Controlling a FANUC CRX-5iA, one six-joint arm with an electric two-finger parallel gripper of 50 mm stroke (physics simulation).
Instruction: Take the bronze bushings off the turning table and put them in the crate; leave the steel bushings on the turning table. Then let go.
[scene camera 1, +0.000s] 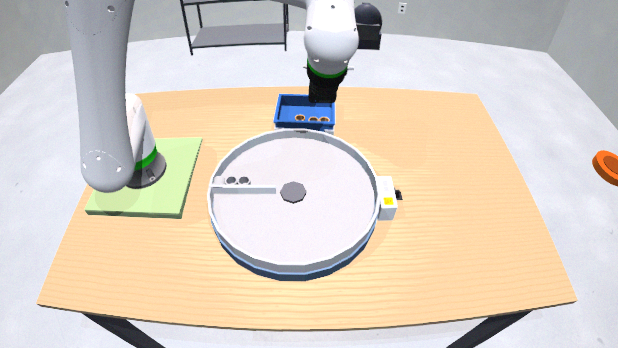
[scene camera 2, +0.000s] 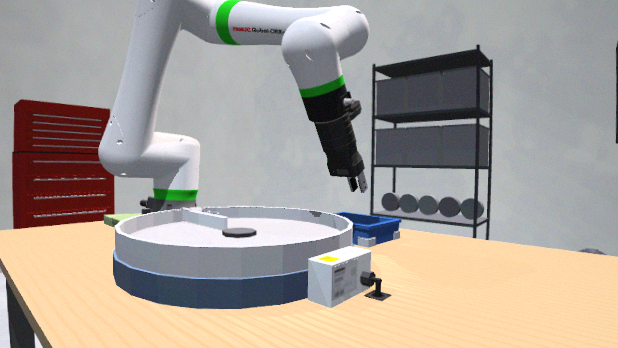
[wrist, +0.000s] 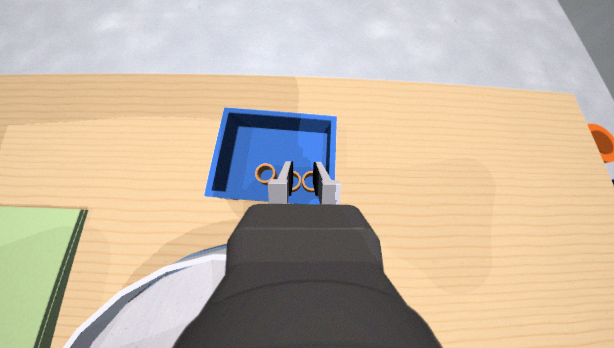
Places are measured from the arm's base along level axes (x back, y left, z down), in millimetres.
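Pixels of known places: gripper, fingertip midpoint: (scene camera 2: 359, 189) (wrist: 303, 172); arm's base, origin of the base link: (scene camera 1: 143, 170).
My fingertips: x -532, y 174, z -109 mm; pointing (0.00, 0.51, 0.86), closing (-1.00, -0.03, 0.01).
Observation:
For each thing: its top centre in the pictures, then the offset to it from my fingertips. "pt": a spot on its surface instead.
- blue crate, middle of its top: (wrist: 274, 153) (scene camera 2: 354, 218) (scene camera 1: 305, 107) dx +42, dy +51, dz +78 mm
- middle bushing, middle of its top: (wrist: 291, 180) (scene camera 1: 313, 119) dx +18, dy +13, dz +98 mm
- right bushing, middle of its top: (wrist: 311, 180) (scene camera 1: 324, 119) dx -15, dy +12, dz +98 mm
- divider bar, surface spot: (scene camera 2: 205, 218) (scene camera 1: 248, 189) pt dx +194, dy -296, dz +57 mm
- dark hub, middle of its top: (scene camera 2: 239, 230) (scene camera 1: 293, 191) dx +84, dy -296, dz +67 mm
- pale piece, middle of its top: (scene camera 1: 218, 179) dx +271, dy -273, dz +44 mm
- white box, surface spot: (scene camera 2: 332, 280) pt dx -167, dy -352, dz +91 mm
My gripper (scene camera 2: 358, 185) (wrist: 303, 172) is open and empty, high above the blue crate (scene camera 1: 287, 125) (scene camera 2: 372, 232) (wrist: 218, 150); its fingers are hidden in scene camera 1. Three bronze bushings lie in the crate near its front wall: one bushing (scene camera 1: 296, 118) (wrist: 257, 173) at the left, a middle bushing (scene camera 1: 313, 117) (wrist: 299, 181) and a right bushing (scene camera 1: 324, 117) (wrist: 304, 181) close together. The fingers partly cover these two in the wrist view. Two steel bushings, one (scene camera 1: 226, 180) beside the other (scene camera 1: 249, 181), stand on the turning table (scene camera 1: 325, 225) (scene camera 2: 200, 260), behind the divider.
The divider bar (scene camera 1: 245, 190) (scene camera 2: 205, 218) reaches from the table's left rim toward the dark hub (scene camera 1: 293, 192) (scene camera 2: 239, 232). A pale piece (scene camera 1: 218, 180) is beside the steel bushings. A white box (scene camera 1: 387, 190) (scene camera 2: 332, 280) stands at the right rim. The crate is behind the turning table.

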